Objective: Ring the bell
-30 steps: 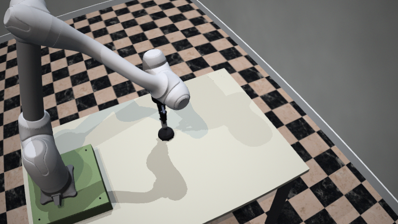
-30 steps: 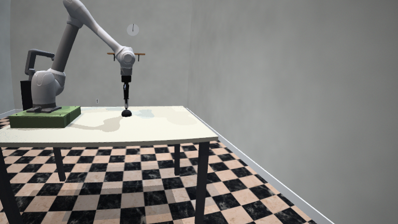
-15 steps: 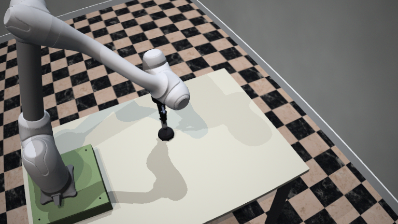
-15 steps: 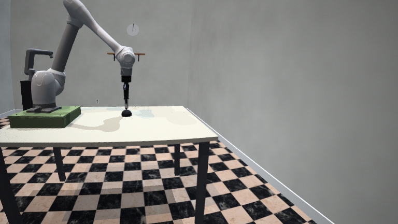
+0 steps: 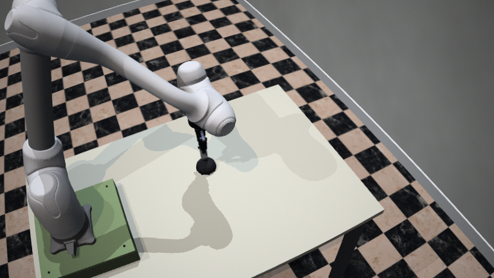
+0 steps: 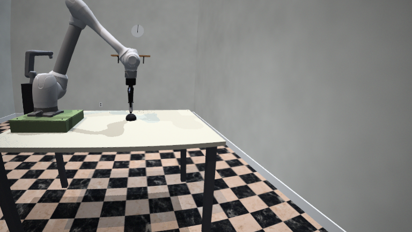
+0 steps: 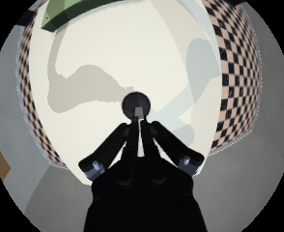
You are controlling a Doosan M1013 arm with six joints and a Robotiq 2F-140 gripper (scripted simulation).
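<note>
The black dome bell lies 6 cm below my hand and 1 cm to the right of it.
</note>
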